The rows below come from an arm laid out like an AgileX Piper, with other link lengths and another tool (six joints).
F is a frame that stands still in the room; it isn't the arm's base.
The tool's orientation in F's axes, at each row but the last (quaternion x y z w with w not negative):
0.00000, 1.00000, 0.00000, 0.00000
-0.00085, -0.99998, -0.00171, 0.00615
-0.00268, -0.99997, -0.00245, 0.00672
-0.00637, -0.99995, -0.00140, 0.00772
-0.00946, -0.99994, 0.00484, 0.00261
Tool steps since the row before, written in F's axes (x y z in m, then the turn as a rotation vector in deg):
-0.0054, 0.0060, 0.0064, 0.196, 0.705, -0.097
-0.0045, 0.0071, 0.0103, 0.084, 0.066, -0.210
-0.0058, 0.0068, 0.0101, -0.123, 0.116, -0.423
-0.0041, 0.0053, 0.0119, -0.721, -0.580, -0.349
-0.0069, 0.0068, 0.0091, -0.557, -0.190, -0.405
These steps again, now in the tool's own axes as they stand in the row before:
0.0054, 0.0060, -0.0064, -0.196, 0.705, 0.097
0.0046, 0.0071, -0.0102, -0.086, 0.065, 0.209
0.0060, 0.0068, -0.0100, 0.118, 0.113, 0.425
0.0044, 0.0053, -0.0118, 0.708, -0.590, 0.358
0.0071, 0.0066, -0.0091, 0.551, -0.197, 0.410

